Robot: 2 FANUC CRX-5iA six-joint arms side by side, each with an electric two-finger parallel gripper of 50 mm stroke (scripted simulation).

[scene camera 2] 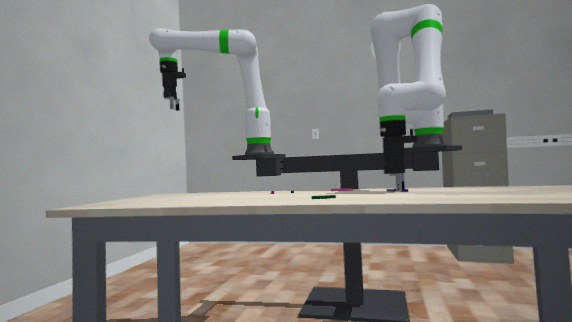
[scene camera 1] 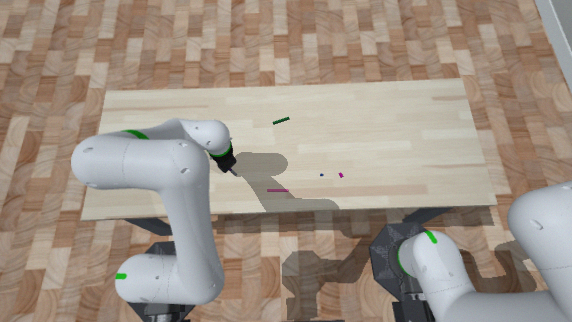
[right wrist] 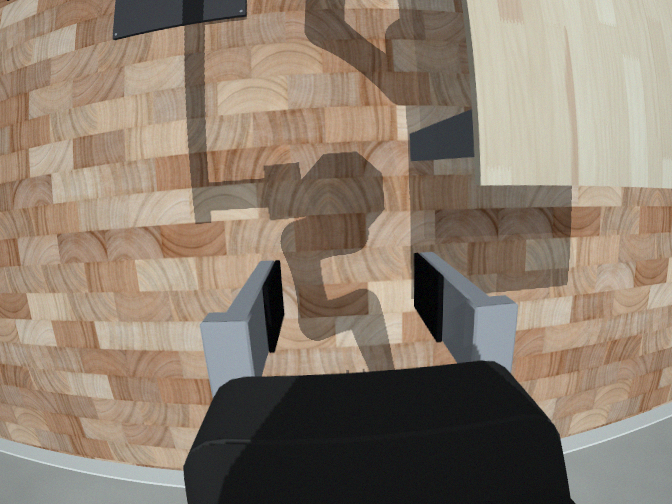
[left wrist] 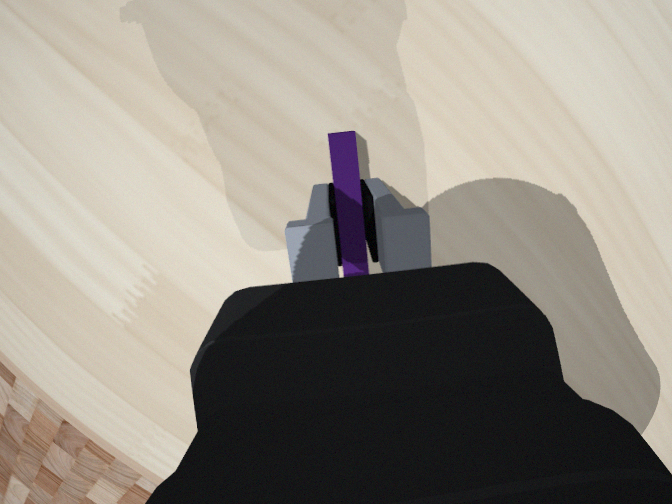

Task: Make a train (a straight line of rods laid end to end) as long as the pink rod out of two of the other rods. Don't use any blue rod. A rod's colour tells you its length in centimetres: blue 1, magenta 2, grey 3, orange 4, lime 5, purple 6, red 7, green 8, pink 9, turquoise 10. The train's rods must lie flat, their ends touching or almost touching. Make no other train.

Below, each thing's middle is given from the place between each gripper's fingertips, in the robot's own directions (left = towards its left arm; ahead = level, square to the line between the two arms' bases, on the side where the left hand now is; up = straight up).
Labels:
Right now the purple rod [left wrist: 343,149] is 2 cm below my left hand [scene camera 2: 400,190].
Now: right hand 490 mm short of the purple rod, 1140 mm to the right of it and 460 mm above it.

